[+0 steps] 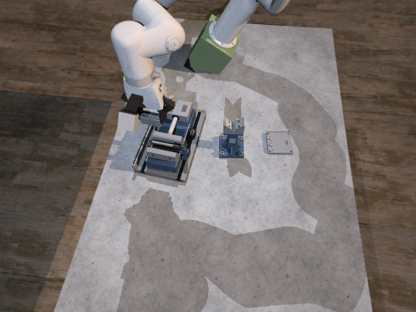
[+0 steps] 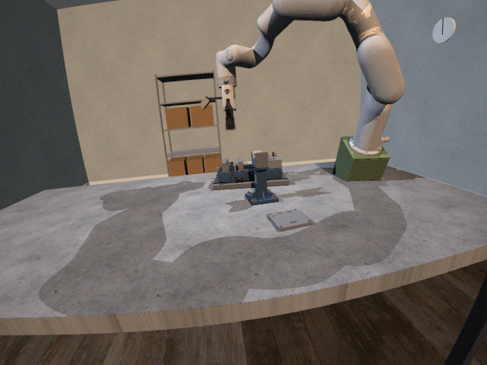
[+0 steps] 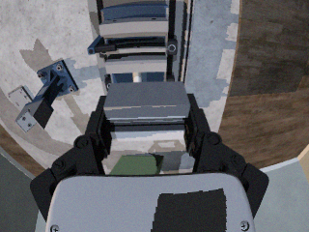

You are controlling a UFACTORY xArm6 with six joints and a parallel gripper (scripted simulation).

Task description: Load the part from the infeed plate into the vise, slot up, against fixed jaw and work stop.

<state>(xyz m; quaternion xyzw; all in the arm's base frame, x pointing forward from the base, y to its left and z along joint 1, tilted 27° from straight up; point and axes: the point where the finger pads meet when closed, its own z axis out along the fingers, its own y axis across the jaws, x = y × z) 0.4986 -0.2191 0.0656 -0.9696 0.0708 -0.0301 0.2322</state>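
Right now the part is right at my hand. Also, from my hand: fixed jaw (17 cm below, 4 cm ahead, 1 cm to the left); then air cylinder rod (17 cm below, 8 cm behind, 3 cm to the left); then blue vise body (21 cm below, 6 cm behind, 3 cm to the left).
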